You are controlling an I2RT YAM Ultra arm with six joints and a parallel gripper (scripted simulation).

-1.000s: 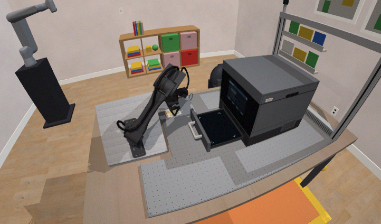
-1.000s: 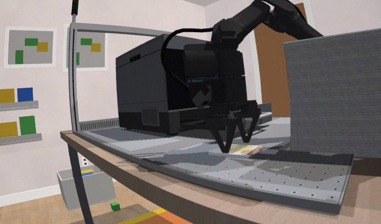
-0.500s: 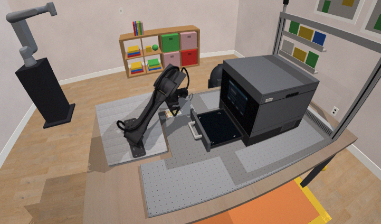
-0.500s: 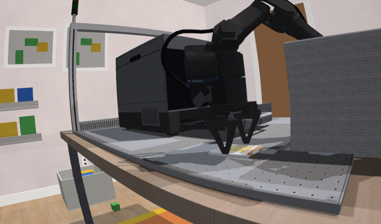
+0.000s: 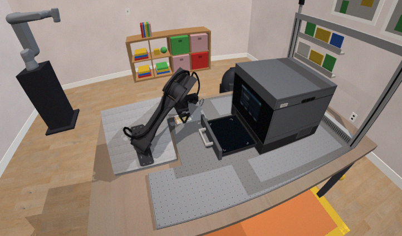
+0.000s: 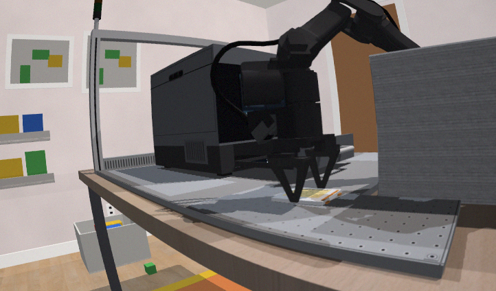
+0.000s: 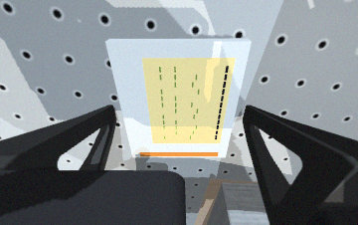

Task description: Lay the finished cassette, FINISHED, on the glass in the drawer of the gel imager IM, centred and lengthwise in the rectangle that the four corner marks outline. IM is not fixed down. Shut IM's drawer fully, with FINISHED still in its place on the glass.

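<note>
My hand is 10 mm above the finished cassette. Also, from my hand: drawer 250 mm to the right, 200 mm ahead, 30 mm above; then metal frame post 920 mm ahead, 260 mm above, 90 mm to the left.
</note>
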